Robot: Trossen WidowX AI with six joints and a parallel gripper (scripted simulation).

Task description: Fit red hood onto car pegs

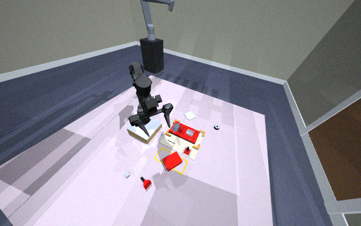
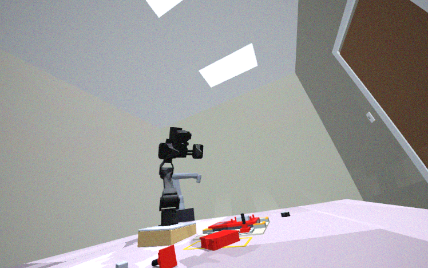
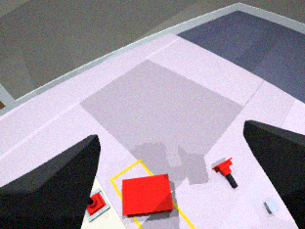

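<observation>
My gripper tip is now 60 mm short of the red hood, 20 mm to the right of it and 270 mm above it. Round my gripper tip: small grey cube (110 mm behind, 160 mm to the right, 280 mm below); then cream jig (40 mm ahead, 220 mm to the left, 280 mm below); then white card (10 mm behind, 420 mm to the left, 280 mm below).
</observation>
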